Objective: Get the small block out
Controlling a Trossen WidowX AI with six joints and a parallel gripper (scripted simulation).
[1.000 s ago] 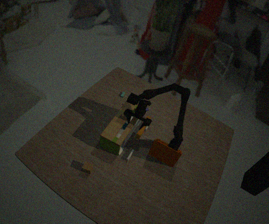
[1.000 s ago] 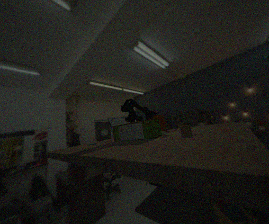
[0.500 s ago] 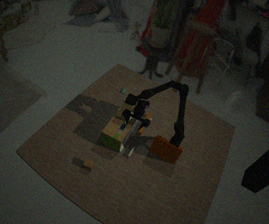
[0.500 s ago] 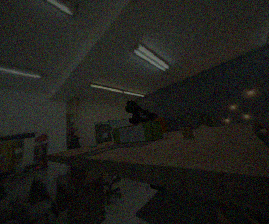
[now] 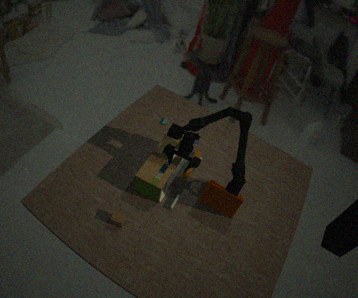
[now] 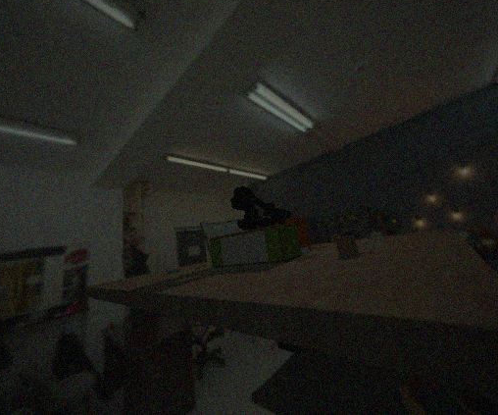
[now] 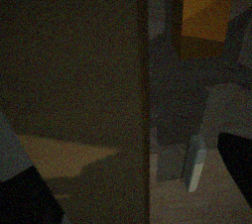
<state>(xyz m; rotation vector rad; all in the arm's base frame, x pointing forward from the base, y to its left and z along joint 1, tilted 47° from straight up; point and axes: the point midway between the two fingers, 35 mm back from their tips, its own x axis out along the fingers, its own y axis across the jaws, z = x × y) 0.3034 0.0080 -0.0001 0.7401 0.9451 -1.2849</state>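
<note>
Right now the box is 4 cm ahead of my gripper tip, 1 cm to the right of it and 3 cm below it. Also, from my gripper tip: tan block (6 cm ahead, 39 cm to the left, 6 cm below).
</note>
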